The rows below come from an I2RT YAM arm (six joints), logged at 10 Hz.
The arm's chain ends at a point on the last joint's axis. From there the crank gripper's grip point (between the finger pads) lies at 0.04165 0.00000 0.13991 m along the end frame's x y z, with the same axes.
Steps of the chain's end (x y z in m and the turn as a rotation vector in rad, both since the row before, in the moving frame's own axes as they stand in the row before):
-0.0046, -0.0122, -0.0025, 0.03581, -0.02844, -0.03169
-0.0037, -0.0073, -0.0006, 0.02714, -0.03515, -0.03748
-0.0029, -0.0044, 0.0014, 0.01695, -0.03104, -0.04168
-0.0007, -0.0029, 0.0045, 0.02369, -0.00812, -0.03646
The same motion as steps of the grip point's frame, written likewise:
-0.0087, -0.0185, -0.0015, 0.03581, -0.02844, -0.03169
-0.0087, -0.0126, 0.0007, 0.02714, -0.03515, -0.03748
-0.0073, -0.0084, 0.0026, 0.01695, -0.03104, -0.04168
-0.0019, -0.0077, 0.0048, 0.02369, -0.00812, -0.03646

